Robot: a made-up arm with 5 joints.
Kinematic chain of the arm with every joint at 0, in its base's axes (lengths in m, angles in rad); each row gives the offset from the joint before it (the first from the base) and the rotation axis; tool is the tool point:
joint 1: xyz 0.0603 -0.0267 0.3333 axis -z
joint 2: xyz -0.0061 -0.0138 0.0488 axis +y
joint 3: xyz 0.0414 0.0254 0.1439 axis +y
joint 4: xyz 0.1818 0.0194 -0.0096 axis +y
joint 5: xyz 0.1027 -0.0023 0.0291 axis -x
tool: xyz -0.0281 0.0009 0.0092
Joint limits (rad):
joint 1: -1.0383..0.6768
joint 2: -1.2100..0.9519
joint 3: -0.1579..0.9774
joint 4: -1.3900..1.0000
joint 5: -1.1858..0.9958
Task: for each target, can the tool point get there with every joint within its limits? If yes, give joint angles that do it. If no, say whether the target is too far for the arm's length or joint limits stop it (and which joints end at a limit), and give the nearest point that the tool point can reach.
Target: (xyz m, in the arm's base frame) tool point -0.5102 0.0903 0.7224
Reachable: no: too far | nearest point -0.1022 0.0066 0.6603 | short by 0.421 m
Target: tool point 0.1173 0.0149 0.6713
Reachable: yes | joints -0.3175 -0.8908 0.3579 -0.6255 -0.9525
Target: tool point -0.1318 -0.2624 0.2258
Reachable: no: joint limits stop it (at a limit: joint 1, joint 2, joint 3, joint 4, joint 5) | nearest point 0.0267 -0.0110 0.2167 | short by 0.297 m
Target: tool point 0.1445 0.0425 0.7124
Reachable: yes | joints -0.4756 -0.6990 -0.0618 0.0823 -0.7605
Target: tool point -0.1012 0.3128 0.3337
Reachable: no: joint limits stop it (at a limit: joint 1, joint 5) | nearest point 0.1354 0.1734 0.3337 | short by 0.275 m
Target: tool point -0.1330 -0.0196 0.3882
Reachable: no: joint limits stop it (at a limit: joint 1, joint 2, joint 3, joint 4, joint 5) | nearest point 0.0267 -0.0110 0.2167 | short by 0.235 m
